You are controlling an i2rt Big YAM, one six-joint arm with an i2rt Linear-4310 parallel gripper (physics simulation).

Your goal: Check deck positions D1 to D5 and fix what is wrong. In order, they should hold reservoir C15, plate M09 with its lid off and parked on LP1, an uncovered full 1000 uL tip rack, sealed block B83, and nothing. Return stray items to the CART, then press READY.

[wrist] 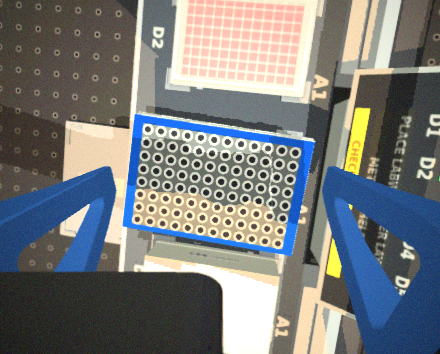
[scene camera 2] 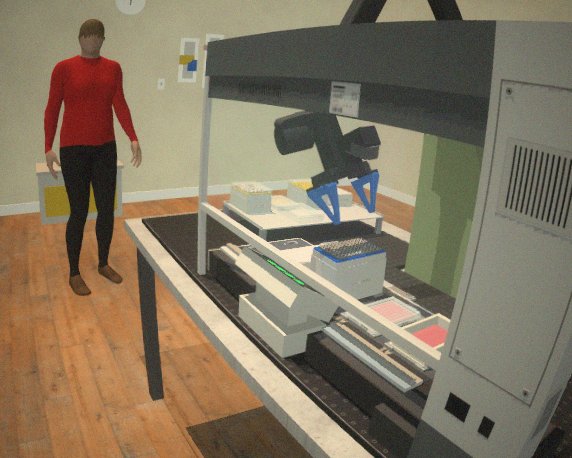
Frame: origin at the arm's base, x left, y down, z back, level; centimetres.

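Seen in the pictures: gripper, fingertip midpoint: (wrist: 219,178) (scene camera 2: 355,218).
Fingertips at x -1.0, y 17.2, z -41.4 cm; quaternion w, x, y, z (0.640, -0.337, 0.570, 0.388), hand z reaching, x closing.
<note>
Pixels of each thing's top centre, then the offset from my fingertips to it. "spot": a spot on its surface instead.
- white item at its top centre: (wrist: 205,308) (scene camera 2: 312,253) dx -14.0, dy +12.4, dz +2.0 cm
- reservoir at its top centre: (scene camera 2: 433,331) dx +23.1, dy +13.5, dz -0.5 cm
- slanted panel at a spot on its surface: (scene camera 2: 280,280) spot: dx +1.7, dy +8.4, dz -18.0 cm
- yellow strip at a spot on its surface: (wrist: 360,135) spot: dx +2.6, dy +11.7, dz -9.8 cm
The tip rack (scene camera 2: 349,272) (wrist: 215,185) has a blue rim and rows of ringed openings, no cover on it, and stands between D2 and a white item (wrist: 252,312). The plate (scene camera 2: 395,310) (wrist: 242,42) with pink wells lies uncovered at D2. The reservoir (scene camera 2: 431,336) with red content sits beyond it, nearer the right pillar. My gripper (scene camera 2: 355,216) (wrist: 219,178) is open and empty, high above the deck; in the wrist view its fingers lie either side of the rack. The cart (scene camera 2: 275,224) carries a yellow-rimmed box (scene camera 2: 251,199), another yellow-topped box and flat pale pieces.
A slanted panel (scene camera 2: 280,280) with green text stands along the deck front; its lettering and yellow strip (wrist: 360,135) show in the wrist view. A beige pad (wrist: 92,175) lies beside the rack. A rail and overhead beam (scene camera 2: 350,60) span the deck. A person (scene camera 2: 91,100) stands left.
</note>
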